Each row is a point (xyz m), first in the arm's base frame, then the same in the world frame.
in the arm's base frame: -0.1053 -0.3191 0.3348
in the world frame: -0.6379 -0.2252 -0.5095
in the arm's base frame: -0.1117 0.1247 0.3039
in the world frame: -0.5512 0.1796 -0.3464
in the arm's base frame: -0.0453 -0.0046 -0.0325
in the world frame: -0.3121 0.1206 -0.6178
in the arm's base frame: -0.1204 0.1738 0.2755
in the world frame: -0.5322 0.2335 -0.3511
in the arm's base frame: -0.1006 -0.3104 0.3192
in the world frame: -0.6232 -0.2155 -0.5150
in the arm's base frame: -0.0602 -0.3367 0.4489
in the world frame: -0.6772 -0.2860 -0.4089
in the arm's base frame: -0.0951 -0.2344 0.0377
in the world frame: -0.4314 -0.0817 -0.6892
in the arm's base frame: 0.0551 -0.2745 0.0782
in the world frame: -0.3481 -0.1853 -0.5989
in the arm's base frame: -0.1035 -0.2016 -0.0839
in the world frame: -0.3568 -0.0197 -0.7700
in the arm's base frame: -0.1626 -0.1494 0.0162
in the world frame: -0.4558 0.0253 -0.7036
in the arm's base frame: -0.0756 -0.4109 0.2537
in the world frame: -0.5796 -0.2987 -0.5937
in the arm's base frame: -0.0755 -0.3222 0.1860
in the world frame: -0.5230 -0.2034 -0.6062
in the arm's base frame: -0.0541 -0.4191 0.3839
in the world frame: -0.6455 -0.3459 -0.4893
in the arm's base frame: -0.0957 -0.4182 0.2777
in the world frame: -0.6111 -0.3032 -0.5893
